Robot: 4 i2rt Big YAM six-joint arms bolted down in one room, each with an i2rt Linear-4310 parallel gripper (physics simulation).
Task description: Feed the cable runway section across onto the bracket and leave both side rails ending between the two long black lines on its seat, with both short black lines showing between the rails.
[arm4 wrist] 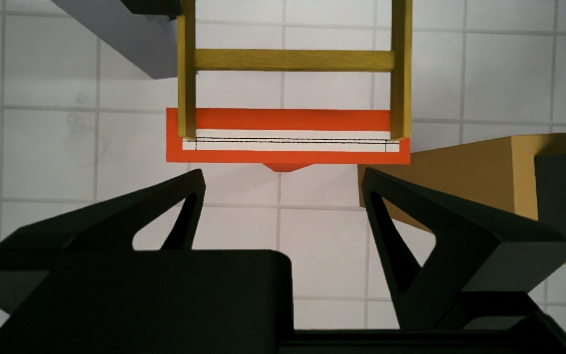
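The yellow cable runway section [294,60] has two side rails joined by a rung, and it runs out of the top of the view. The left rail [187,80] and right rail [400,80] end over the white seat strip [290,146] of the orange bracket [290,120]. Both rail ends lie at about the two long black lines; whether exactly between them is too fine to tell. Both short black lines show, the left one right at the left rail's inner edge, the right one slightly inside the right rail. My arm4 gripper [284,172] is open and empty, below the bracket in the view.
A dark part of another arm [152,7] meets the left rail at the top left; which arm is unclear. A grey block [125,40] stands behind it. A tan pedestal [460,175] with a dark base [552,185] stands at the right, beside the bracket's right end.
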